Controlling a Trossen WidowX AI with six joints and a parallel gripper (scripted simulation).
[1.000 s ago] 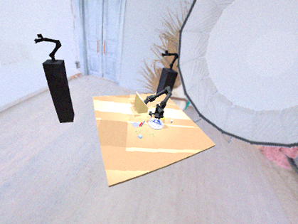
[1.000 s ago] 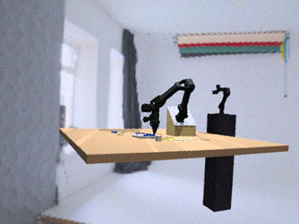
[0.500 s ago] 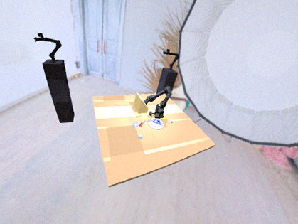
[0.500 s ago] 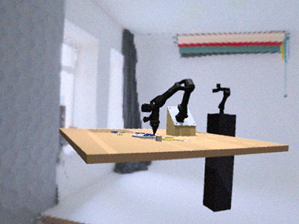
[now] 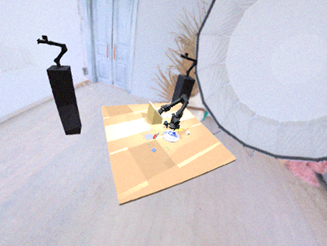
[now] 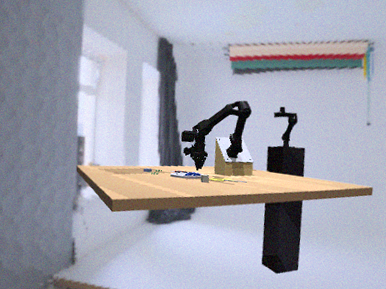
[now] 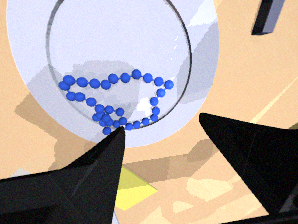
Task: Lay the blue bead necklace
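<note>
My gripper tip is now 6 cm short of the round bead board, 3 cm above it and 1 cm to the left of it. Also, from my gripper tip: yellow flat piece 15 cm to the left, 7 cm behind, 4 cm below; then red-and-grey object 19 cm to the right, 3 cm below, 3 cm ahead; then white cylinder 23 cm to the left, 6 cm ahead, 2 cm below.
</note>
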